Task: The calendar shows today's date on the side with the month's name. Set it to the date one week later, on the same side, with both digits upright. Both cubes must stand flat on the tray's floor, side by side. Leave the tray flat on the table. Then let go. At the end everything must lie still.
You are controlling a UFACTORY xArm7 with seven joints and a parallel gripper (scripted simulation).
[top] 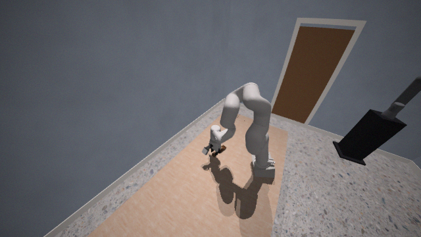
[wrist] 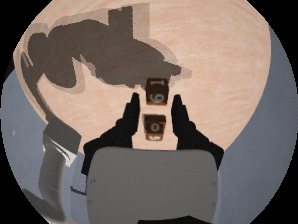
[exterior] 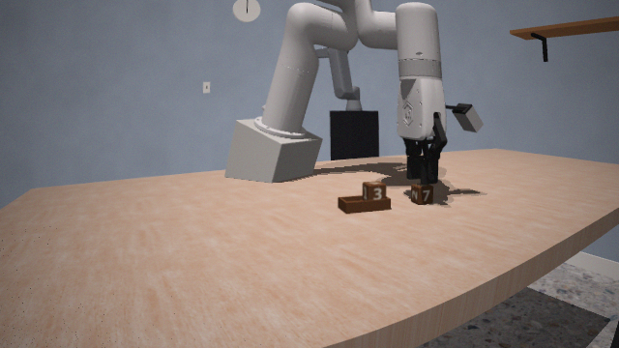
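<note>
Right now the cube is 40 mm below my hand. Round my hand: brown wooden tray: 100 mm to the right, 50 mm below, 30 mm behind.
</note>
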